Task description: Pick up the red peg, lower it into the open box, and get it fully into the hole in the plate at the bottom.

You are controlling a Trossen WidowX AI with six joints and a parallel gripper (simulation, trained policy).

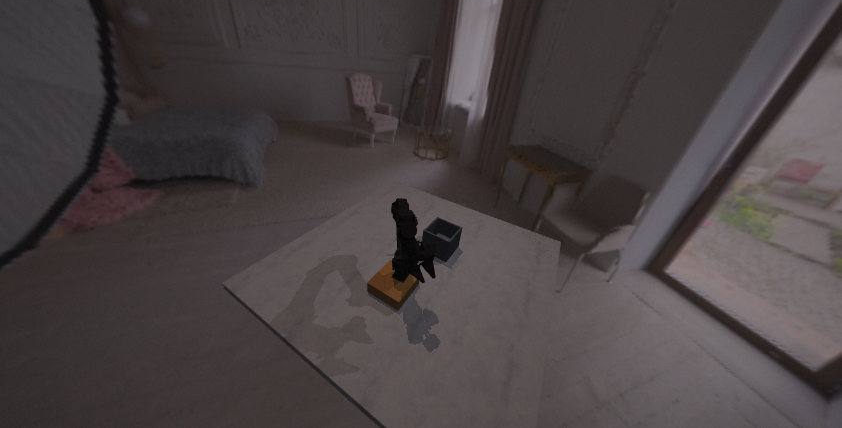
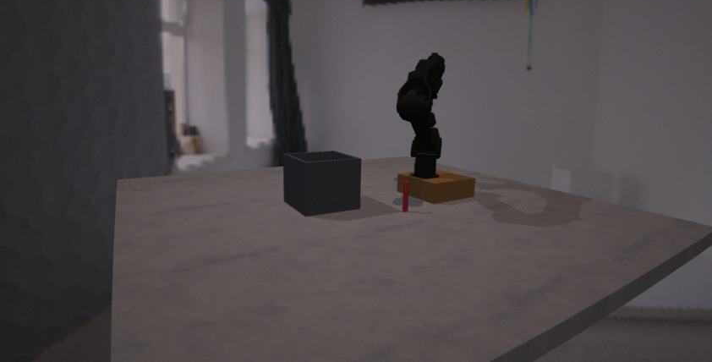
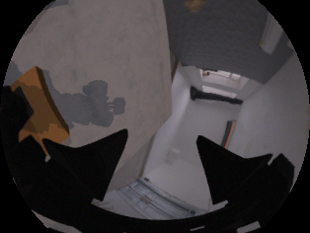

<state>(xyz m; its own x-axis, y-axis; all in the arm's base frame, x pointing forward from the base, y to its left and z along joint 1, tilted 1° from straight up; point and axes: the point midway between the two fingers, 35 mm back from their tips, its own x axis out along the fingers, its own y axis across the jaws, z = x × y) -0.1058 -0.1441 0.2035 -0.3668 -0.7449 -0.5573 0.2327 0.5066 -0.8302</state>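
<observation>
Right now the red peg is 30 cm ahead of my gripper tip, 27 cm to the left of it and 20 cm below it. Also, from my gripper tip: pale plate: 45 cm ahead, 9 cm to the left, 19 cm below.
</observation>
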